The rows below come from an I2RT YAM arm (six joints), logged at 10 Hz.
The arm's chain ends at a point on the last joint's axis. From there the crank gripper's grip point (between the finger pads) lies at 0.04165 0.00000 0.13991 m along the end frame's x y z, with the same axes.
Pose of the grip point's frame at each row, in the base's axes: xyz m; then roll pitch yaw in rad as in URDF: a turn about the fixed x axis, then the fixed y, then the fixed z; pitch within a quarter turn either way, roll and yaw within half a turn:
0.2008, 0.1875, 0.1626, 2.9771, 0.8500, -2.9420
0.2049, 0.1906, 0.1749, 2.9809, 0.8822, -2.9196
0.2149, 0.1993, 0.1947, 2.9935, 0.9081, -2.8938
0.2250, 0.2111, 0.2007, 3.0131, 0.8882, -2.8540
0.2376, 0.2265, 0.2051, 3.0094, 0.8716, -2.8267
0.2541, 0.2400, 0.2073, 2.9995, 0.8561, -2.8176
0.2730, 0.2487, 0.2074, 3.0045, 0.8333, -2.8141
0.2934, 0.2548, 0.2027, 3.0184, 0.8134, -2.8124
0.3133, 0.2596, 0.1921, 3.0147, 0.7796, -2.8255
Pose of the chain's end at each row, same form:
0.1307, 0.1499, 0.2850, 2.9771, 0.8500, -2.9420
0.1316, 0.1511, 0.2948, 2.9809, 0.8822, -2.9196
0.1390, 0.1588, 0.3127, 2.9935, 0.9081, -2.8938
0.1520, 0.1708, 0.3205, 3.0131, 0.8882, -2.8540
0.1679, 0.1844, 0.3262, 3.0094, 0.8716, -2.8267
0.1871, 0.1966, 0.3295, 2.9995, 0.8561, -2.8176
0.2085, 0.2066, 0.3314, 3.0045, 0.8333, -2.8141
0.2306, 0.2152, 0.3284, 3.0184, 0.8134, -2.8124
0.2542, 0.2217, 0.3201, 3.0147, 0.7796, -2.8255

